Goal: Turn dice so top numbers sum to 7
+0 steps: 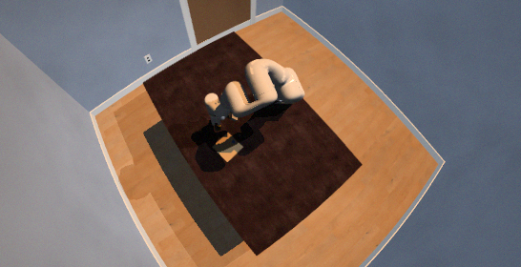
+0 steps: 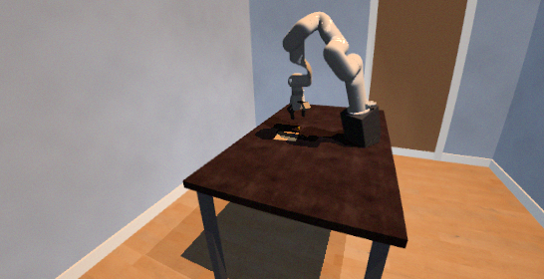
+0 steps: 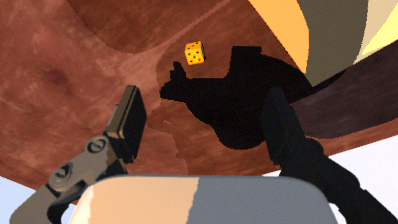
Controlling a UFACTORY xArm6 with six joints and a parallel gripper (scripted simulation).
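Right now my hand is 10 mm to the left of the yellow die and 90 mm above it. The rest, counted from my hand: mat 40 mm ahead, 130 mm to the left, 100 mm below; blue die 10 mm behind, 130 mm to the left, 90 mm below; black die 60 mm behind, 120 mm to the left, 90 mm below.
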